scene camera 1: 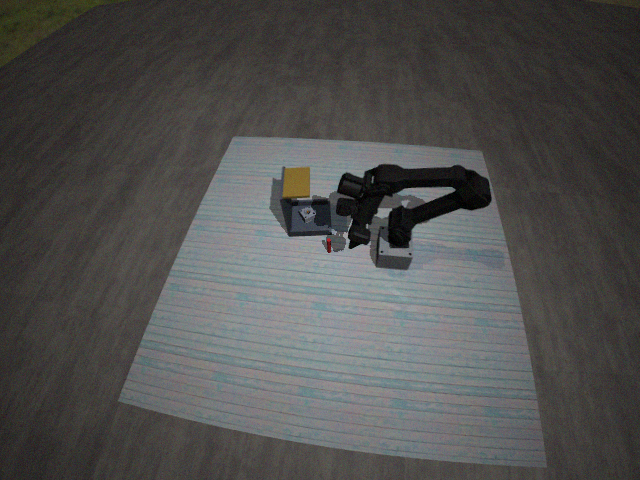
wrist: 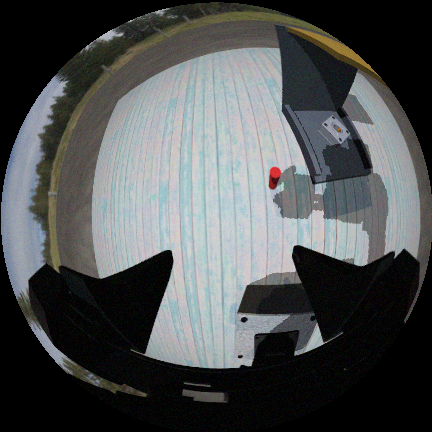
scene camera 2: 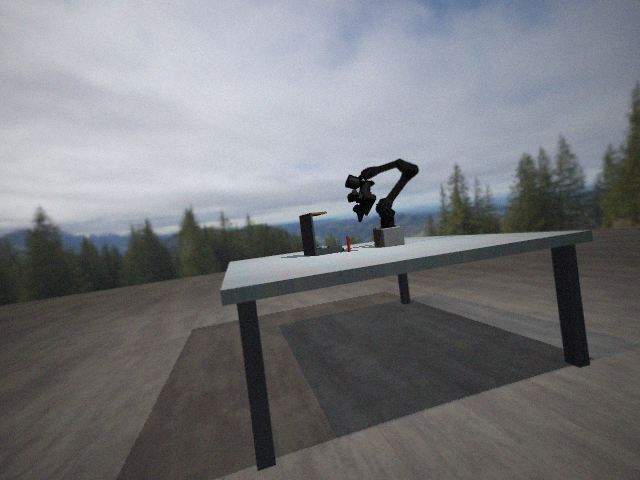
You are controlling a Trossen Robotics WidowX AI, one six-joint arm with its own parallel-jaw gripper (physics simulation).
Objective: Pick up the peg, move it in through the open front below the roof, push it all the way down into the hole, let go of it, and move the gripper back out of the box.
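Pixels of known places: gripper, fingertip midpoint: (wrist: 234, 255) (scene camera 2: 363, 218); arm's base, link origin: (scene camera 1: 398, 239) (wrist: 275, 345) (scene camera 2: 388, 227).
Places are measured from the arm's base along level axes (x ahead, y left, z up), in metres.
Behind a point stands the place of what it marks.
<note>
The red peg (scene camera 1: 328, 245) @(x 0.246, y -0.008, z -0.045 m) (scene camera 2: 348, 243) @(x 0.246, y -0.010, z -0.055 m) (wrist: 274, 178) @(x 0.238, y -0.013, z -0.026 m) stands upright on the mat, just outside the front corner of the box. The dark box (scene camera 1: 295, 226) @(x 0.381, y -0.127, z -0.090 m) (scene camera 2: 307, 235) @(x 0.408, y -0.157, z 0.012 m) (wrist: 305, 75) @(x 0.397, y -0.124, z 0.017 m) has a back wall and a yellow roof (scene camera 1: 296, 182) @(x 0.354, y -0.159, z 0.126 m) (scene camera 2: 319, 213) @(x 0.348, y -0.098, z 0.118 m) (wrist: 340, 47); its open front faces the robot's side. A light grey block (scene camera 1: 306, 217) @(x 0.335, y -0.149, z -0.060 m) (wrist: 330, 125) @(x 0.336, y -0.161, z -0.060 m) with the hole sits turned at an angle on the box floor. My gripper (scene camera 1: 354, 243) @(x 0.170, y 0.033, z 0.060 m) (scene camera 2: 360, 219) @(x 0.170, y 0.033, z 0.060 m) (wrist: 234, 255) @(x 0.170, y 0.033, z 0.060 m) is open and empty, pointing down, high above the table between the peg and the arm's base.
The arm's grey base (scene camera 1: 394, 258) @(x 0.018, y 0.062, z -0.021 m) (scene camera 2: 389, 236) @(x 0.042, y 0.059, z -0.047 m) (wrist: 247, 330) @(x 0.039, y 0.042, z -0.003 m) stands right of the peg in both scene views. Low rims run along the box floor's sides. The arm's shadow falls across part of the box floor and beside the peg.
</note>
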